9 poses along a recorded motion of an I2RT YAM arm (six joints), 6.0 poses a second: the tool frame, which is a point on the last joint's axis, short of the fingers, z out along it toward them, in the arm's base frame.
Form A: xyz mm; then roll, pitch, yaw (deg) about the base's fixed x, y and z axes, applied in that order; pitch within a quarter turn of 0, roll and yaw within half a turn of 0.
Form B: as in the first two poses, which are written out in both.
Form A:
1: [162, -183, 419, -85.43, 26.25, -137.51]
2: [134, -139, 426, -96.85, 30.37, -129.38]
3: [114, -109, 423, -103.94, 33.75, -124.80]
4: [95, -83, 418, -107.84, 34.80, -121.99]
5: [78, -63, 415, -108.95, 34.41, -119.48]
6: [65, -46, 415, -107.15, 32.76, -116.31]
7: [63, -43, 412, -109.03, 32.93, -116.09]
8: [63, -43, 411, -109.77, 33.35, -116.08]
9: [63, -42, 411, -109.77, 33.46, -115.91]
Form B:
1: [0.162, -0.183, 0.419, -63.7, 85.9, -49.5]
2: [0.134, -0.139, 0.426, -59.5, 95.9, -35.9]
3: [0.114, -0.109, 0.423, -55.5, 101.6, -26.9]
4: [0.095, -0.083, 0.418, -53.9, 104.6, -21.6]
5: [0.078, -0.063, 0.415, -54.1, 105.5, -18.5]
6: [0.065, -0.046, 0.415, -56.0, 104.4, -16.8]
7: [0.063, -0.043, 0.412, -55.6, 105.9, -15.5]
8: [0.063, -0.043, 0.411, -55.0, 106.4, -14.9]
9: [0.063, -0.042, 0.411, -54.9, 106.4, -14.7]
